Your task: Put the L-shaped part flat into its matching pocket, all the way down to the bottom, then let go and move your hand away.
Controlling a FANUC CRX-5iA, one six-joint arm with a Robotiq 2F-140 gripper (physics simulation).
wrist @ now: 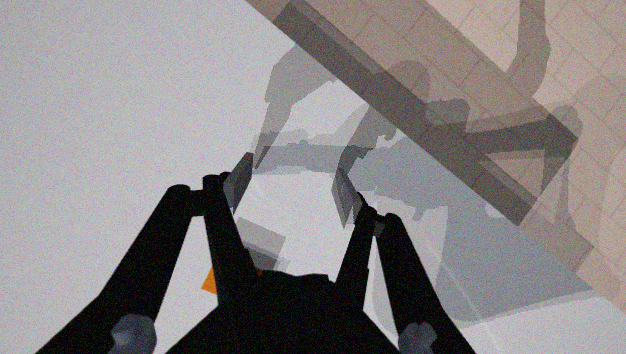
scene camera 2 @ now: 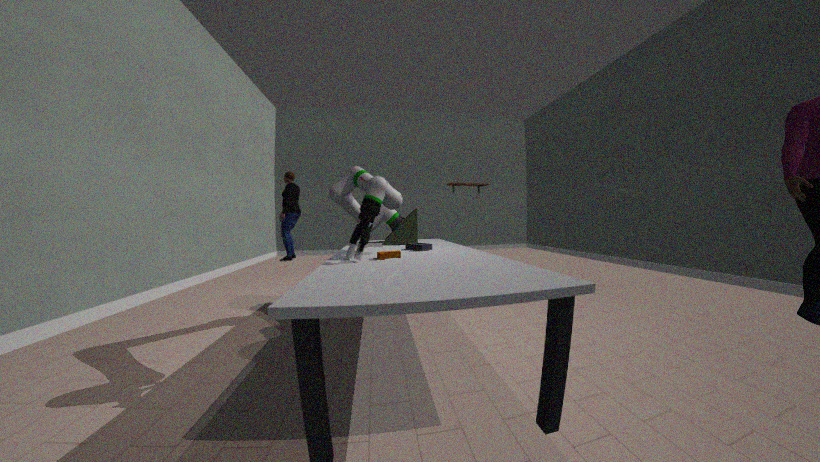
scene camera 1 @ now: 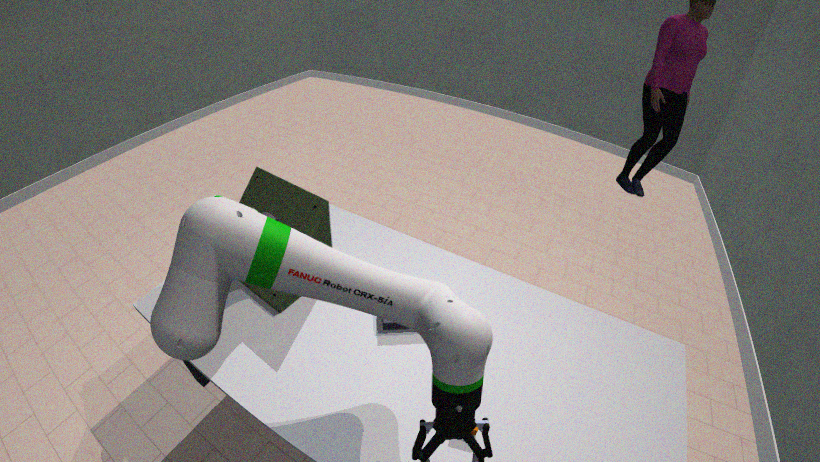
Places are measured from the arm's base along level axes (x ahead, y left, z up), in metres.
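Pixels of known places: gripper, fingertip midpoint: [wrist: 294,172] [scene camera 2: 352,258]; arm's base at its link origin: [scene camera 2: 399,225].
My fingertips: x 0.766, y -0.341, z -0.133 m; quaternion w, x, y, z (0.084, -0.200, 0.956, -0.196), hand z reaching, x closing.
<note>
For each thing: its top centre in the pictures, then the offset to it from my fingertips. Level surfaces: height alone.
- orange L-shaped part at its top centre: [wrist: 215,328] [scene camera 1: 470,408] [scene camera 2: 389,252] dx -0.021, dy +0.174, dz +0.021 m
- dark grey holder at its top centre: [scene camera 1: 406,309] [scene camera 2: 418,243] dx -0.293, dy +0.383, dz +0.027 m
- white table at its surface level: dz -0.009 m
The orange L-shaped part [scene camera 1: 475,430] [scene camera 2: 389,254] [wrist: 210,283] lies on the table; in the wrist view it is mostly hidden behind the gripper's left finger and body. My gripper [scene camera 1: 452,453] [scene camera 2: 354,252] [wrist: 294,172] is low over the table, beside the part, with its fingers apart and bare table showing between the tips. The part is not between the fingertips. The dark grey holder [scene camera 1: 379,325] [scene camera 2: 418,247] stands farther back towards the robot's base. The arm covers most of it in scene camera 1, and its pocket cannot be made out.
The white table [scene camera 1: 573,355] [scene camera 2: 459,281] [wrist: 100,100] has an edge close to the gripper, at the upper right of the wrist view. A dark green slanted plate [scene camera 1: 292,200] [scene camera 2: 405,229] stands by the arm's base. A person in a pink top [scene camera 1: 677,54] [scene camera 2: 800,140] stands off the table.
</note>
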